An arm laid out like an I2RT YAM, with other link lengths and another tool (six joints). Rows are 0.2 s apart.
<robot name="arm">
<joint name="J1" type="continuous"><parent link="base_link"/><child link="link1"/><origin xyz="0.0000 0.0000 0.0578" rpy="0.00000 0.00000 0.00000"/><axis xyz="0 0 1"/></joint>
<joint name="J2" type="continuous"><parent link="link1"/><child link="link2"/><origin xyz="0.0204 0.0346 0.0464" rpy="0.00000 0.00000 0.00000"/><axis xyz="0 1 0"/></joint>
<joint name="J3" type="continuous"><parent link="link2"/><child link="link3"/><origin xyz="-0.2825 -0.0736 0.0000" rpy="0.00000 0.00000 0.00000"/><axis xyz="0 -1 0"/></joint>
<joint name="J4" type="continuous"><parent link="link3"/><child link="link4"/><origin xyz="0.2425 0.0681 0.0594" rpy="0.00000 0.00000 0.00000"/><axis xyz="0 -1 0"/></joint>
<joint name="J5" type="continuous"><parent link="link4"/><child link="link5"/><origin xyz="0.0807 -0.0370 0.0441" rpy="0.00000 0.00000 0.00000"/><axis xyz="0 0 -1"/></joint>
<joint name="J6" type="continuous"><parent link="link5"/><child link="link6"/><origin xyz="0.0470 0.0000 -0.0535" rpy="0.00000 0.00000 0.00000"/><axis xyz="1 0 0"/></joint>
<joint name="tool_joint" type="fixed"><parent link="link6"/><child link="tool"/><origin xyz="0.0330 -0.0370 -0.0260" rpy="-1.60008 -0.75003 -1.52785"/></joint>
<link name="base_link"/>
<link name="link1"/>
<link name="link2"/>
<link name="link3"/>
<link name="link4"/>
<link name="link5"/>
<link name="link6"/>
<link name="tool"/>
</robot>
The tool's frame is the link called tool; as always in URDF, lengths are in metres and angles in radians. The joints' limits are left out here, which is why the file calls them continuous.
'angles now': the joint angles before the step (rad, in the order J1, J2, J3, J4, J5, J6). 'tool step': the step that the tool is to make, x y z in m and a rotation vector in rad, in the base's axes. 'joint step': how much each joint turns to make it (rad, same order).
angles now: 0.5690, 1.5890, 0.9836, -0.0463, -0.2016, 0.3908
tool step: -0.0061, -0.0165, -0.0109, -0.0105, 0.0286, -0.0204
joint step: -0.0336, -0.0215, -0.0556, 0.0035, -0.0142, -0.0035
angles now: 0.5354, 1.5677, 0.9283, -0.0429, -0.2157, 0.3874
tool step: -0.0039, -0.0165, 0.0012, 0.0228, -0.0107, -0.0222
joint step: -0.0424, -0.0487, -0.0502, 0.0218, -0.0249, -0.0012
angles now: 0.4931, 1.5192, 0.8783, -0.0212, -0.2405, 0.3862
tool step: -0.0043, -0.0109, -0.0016, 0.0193, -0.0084, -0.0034
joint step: -0.0299, -0.0344, -0.0451, 0.0256, -0.0291, -0.0058
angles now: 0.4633, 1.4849, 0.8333, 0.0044, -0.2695, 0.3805
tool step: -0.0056, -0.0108, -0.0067, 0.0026, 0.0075, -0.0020
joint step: -0.0274, -0.0219, -0.0453, 0.0146, -0.0236, -0.0114
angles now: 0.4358, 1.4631, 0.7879, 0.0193, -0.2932, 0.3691
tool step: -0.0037, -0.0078, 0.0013, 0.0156, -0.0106, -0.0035
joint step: -0.0230, -0.0318, -0.0282, 0.0112, -0.0215, -0.0041
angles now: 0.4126, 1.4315, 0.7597, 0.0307, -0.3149, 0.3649
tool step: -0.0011, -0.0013, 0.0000, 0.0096, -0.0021, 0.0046
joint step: -0.0060, -0.0076, -0.0089, 0.0071, -0.0133, 0.0001
